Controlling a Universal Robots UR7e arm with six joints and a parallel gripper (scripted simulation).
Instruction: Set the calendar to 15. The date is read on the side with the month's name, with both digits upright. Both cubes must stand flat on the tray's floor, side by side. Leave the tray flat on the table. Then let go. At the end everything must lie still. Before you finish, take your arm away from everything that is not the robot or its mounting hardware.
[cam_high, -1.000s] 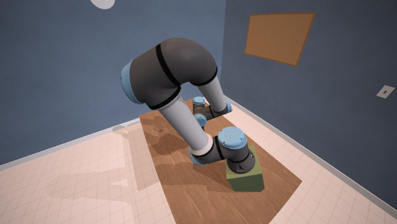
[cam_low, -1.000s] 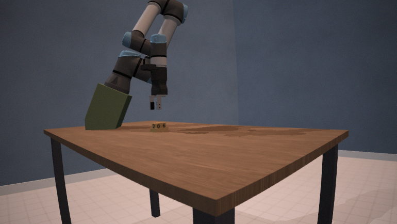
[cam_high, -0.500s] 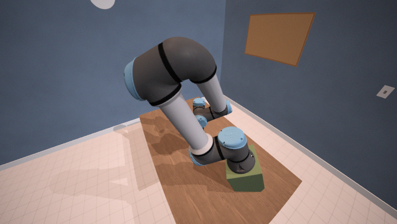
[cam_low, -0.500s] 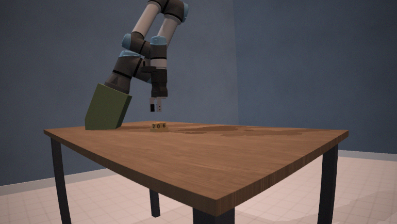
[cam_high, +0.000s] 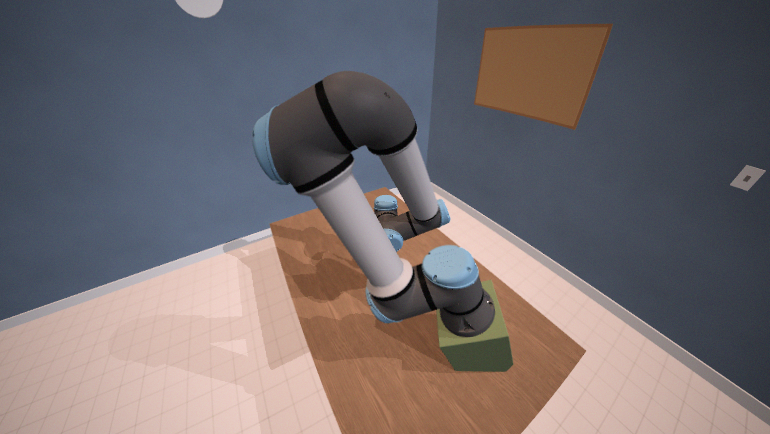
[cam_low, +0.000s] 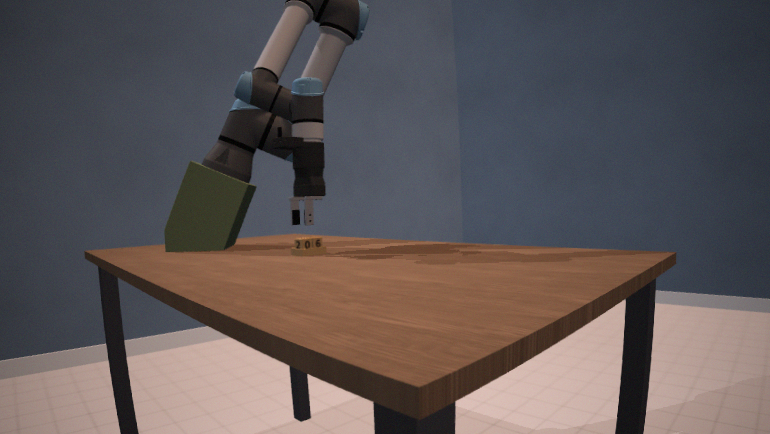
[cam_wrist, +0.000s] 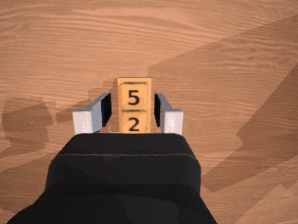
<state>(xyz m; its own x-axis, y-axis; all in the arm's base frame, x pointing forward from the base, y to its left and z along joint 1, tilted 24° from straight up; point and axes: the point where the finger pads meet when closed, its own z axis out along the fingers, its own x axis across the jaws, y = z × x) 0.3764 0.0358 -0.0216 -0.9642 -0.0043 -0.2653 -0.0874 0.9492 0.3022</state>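
Right now the wooden cube is 6 cm below my hand. From my hand the other things lie so: wooden tray (8 cm below, 2 cm to the left).
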